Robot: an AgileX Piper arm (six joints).
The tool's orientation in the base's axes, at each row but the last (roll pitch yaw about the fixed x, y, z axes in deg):
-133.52 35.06 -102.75
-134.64 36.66 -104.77
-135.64 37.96 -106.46
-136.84 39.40 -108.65
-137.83 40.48 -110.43
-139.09 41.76 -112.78
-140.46 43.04 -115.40
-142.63 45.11 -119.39
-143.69 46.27 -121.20
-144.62 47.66 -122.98
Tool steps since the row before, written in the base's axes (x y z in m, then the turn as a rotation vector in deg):
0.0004 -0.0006 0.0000 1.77 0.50 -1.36
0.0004 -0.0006 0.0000 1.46 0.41 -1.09
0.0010 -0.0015 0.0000 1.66 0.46 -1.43
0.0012 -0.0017 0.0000 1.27 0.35 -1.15
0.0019 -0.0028 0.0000 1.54 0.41 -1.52
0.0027 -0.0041 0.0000 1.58 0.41 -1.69
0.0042 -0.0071 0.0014 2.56 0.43 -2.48
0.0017 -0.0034 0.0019 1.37 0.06 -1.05
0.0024 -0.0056 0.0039 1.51 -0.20 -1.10
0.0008 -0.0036 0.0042 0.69 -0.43 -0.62
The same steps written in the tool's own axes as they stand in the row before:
0.0004 -0.0006 0.0002 0.06 0.06 2.29
0.0004 -0.0006 0.0002 0.03 0.03 1.87
0.0009 -0.0015 0.0005 0.16 0.14 2.23
0.0009 -0.0018 0.0006 0.16 0.13 1.74
0.0015 -0.0029 0.0009 0.29 0.21 2.17
0.0020 -0.0043 0.0013 0.39 0.28 2.30
0.0024 -0.0079 0.0011 0.61 0.16 3.54
0.0002 -0.0042 -0.0004 0.23 -0.16 1.70
-0.0004 -0.0071 -0.0013 0.37 -0.41 1.79
-0.0014 -0.0049 -0.0023 0.45 -0.41 0.82

